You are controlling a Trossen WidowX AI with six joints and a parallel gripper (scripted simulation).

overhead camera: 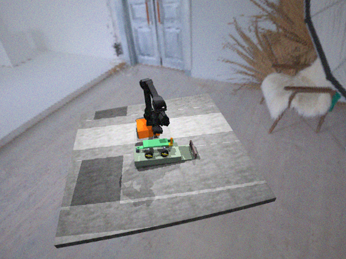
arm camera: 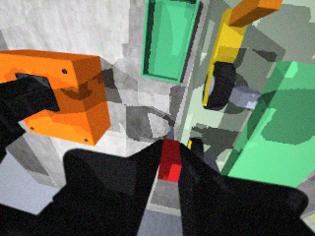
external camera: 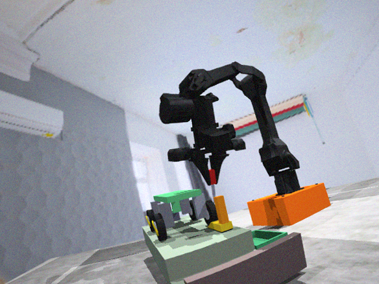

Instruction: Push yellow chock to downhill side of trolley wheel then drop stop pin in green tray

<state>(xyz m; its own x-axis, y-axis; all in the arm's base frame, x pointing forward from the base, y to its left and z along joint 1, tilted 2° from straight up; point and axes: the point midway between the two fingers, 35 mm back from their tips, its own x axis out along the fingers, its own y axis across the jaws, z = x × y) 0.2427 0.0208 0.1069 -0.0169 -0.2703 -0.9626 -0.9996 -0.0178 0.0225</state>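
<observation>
The yellow chock lies 5 cm ahead of my gripper tip, 9 cm to the left of it and 7 cm below it. Also, from my gripper tip: pale green ramp (10 cm ahead, 1 cm to the right, 11 cm below); then trolley (10 cm ahead, 1 cm to the right, 4 cm below); then red-headed stop pin (right at my gripper tip).
</observation>
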